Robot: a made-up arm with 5 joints. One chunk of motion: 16 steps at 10 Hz.
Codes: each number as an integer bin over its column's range. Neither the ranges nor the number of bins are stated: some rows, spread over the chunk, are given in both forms.
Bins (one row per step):
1: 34 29 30 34 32 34
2: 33 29 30 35 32 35
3: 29 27 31 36 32 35
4: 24 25 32 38 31 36
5: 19 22 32 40 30 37
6: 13 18 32 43 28 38
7: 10 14 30 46 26 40
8: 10 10 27 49 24 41
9: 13 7 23 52 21 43
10: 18 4 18 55 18 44
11: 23 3 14 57 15 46
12: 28 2 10 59 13 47
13: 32 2 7 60 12 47
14: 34 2 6 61 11 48
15: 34 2 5 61 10 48
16: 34 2 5 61 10 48
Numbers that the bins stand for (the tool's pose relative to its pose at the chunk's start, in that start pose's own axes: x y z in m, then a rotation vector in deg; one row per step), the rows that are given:
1: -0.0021 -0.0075 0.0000 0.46 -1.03 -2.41
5: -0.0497 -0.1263 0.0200 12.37 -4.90 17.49
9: -0.0687 -0.3811 -0.0700 36.17 -22.33 57.30
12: -0.0211 -0.4660 -0.2000 50.06 -37.83 83.84
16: -0.0021 -0.4660 -0.2500 54.03 -43.63 90.48
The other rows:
2: -0.0052 -0.0075 0.0000 2.44 -1.03 4.22
3: -0.0179 -0.0414 0.0100 4.43 -1.03 4.22
4: -0.0338 -0.0754 0.0200 8.40 -2.97 10.86
6: -0.0687 -0.1943 0.0200 18.32 -8.78 24.13
7: -0.0783 -0.2622 0.0000 24.27 -12.65 37.40
8: -0.0783 -0.3302 -0.0300 30.22 -16.52 44.03
10: -0.0529 -0.4321 -0.1200 42.13 -28.14 63.94
11: -0.0370 -0.4490 -0.1600 46.10 -33.95 77.21
13: -0.0084 -0.4660 -0.2300 52.05 -39.76 83.84
14: -0.0021 -0.4660 -0.2400 54.03 -41.70 90.48
15: -0.0021 -0.4660 -0.2500 54.03 -43.63 90.48

